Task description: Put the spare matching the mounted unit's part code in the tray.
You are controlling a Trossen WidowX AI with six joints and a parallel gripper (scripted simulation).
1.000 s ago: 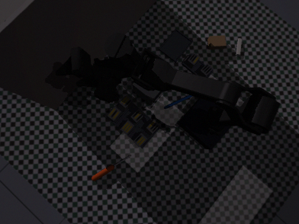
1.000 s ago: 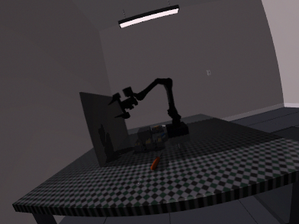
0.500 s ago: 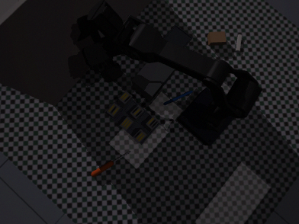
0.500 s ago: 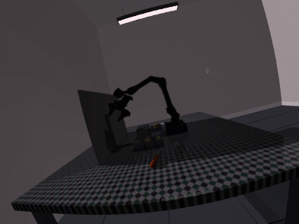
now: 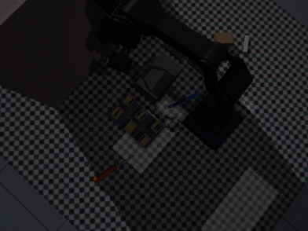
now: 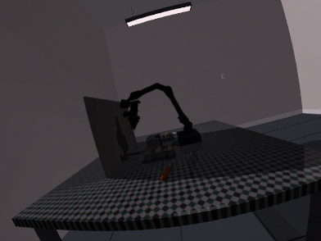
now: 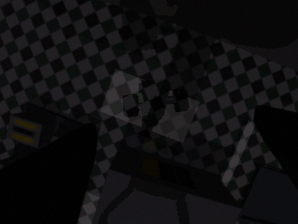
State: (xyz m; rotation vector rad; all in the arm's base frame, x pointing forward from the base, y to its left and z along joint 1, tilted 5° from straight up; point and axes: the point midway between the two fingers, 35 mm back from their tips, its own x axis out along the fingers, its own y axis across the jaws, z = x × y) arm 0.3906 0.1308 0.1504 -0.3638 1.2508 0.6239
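Right now the dark spare block is 27 cm behind my gripper tip, 15 cm below it and 4 cm to the left of it. The rest, counted from my gripper tip: blue pen: 24 cm behind, 19 cm below, 12 cm to the right; mounted unit: 15 cm below, 12 cm behind, 7 cm to the right; black panel: 13 cm ahead, 3 cm above, 1 cm to the right.
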